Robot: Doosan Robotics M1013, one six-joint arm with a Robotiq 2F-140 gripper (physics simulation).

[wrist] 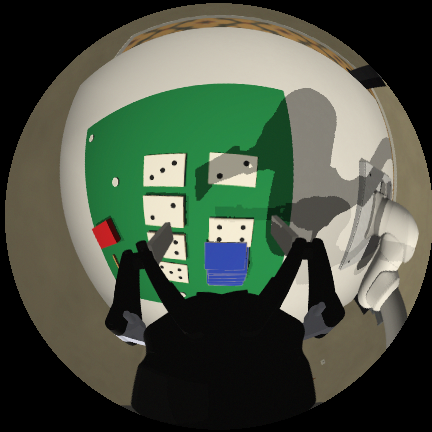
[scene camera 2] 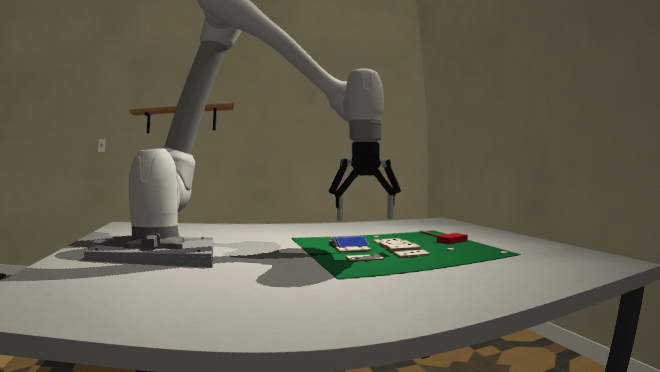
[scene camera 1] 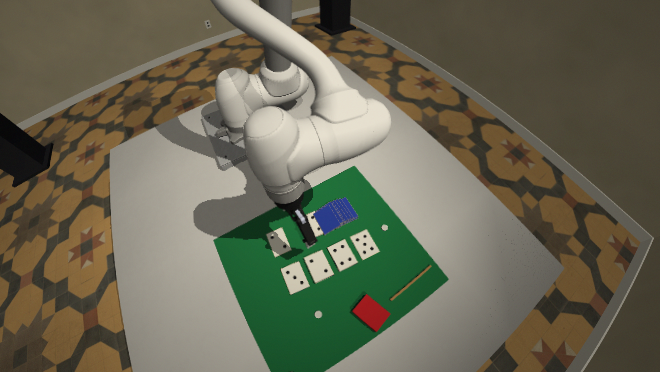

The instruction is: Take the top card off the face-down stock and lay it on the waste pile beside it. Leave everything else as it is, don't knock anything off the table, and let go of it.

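Places are measured from the arm's base along level axes (x down, y back, z left), in centimetres.
Pixels of known places: gripper, fingertip midpoint: (wrist: 220, 227) (scene camera 2: 365, 219); arm's base, link origin: (wrist: 376, 213) (scene camera 2: 155, 244).
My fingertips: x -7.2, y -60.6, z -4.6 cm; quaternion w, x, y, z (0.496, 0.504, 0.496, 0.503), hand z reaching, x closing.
Ahead of a thing's pixels: the offset from my fingertips to its top centre. Level surfaces: height alone.
The blue face-down stock {dx +6.9, dy +0.1, dz +10.2 cm} (scene camera 1: 336, 215) (scene camera 2: 351, 241) (wrist: 226, 256) is spread in a slanted fan of several cards. The fan's near end overlaps part of the face-up waste pile {dx +8.7, dy +1.6, dz +5.2 cm} (scene camera 1: 317, 226) (scene camera 2: 357, 248) (wrist: 231, 231), whose uncovered part shows dots. I cannot tell whether the top blue card is separate from the others below it. My gripper (scene camera 2: 365, 219) (wrist: 220, 227) is wide open and empty, with its fingertips above the cards and touching nothing. In the scene camera 1 view the gripper hides part of the mat beside the waste pile.
A two-dot card {dx +9.0, dy +2.9, dz -7.5 cm} (scene camera 1: 279, 241) (scene camera 2: 365, 258) (wrist: 233, 170) lies beyond the waste pile. A row of face-up cards {dx +8.1, dy -11.7, dz -0.9 cm} (scene camera 1: 319, 266) (wrist: 164, 210) lies alongside. A red box {dx +7.4, dy -32.5, dz +3.8 cm} (scene camera 1: 370, 312) (scene camera 2: 452, 238) (wrist: 106, 233), a thin stick {dx +8.7, dy -33.0, dz +19.7 cm} (scene camera 1: 410, 283) and small white discs {dx +9.0, dy -23.9, dz -9.1 cm} (scene camera 1: 318, 314) are on the green mat {dx +9.4 cm} (scene camera 1: 250, 305).
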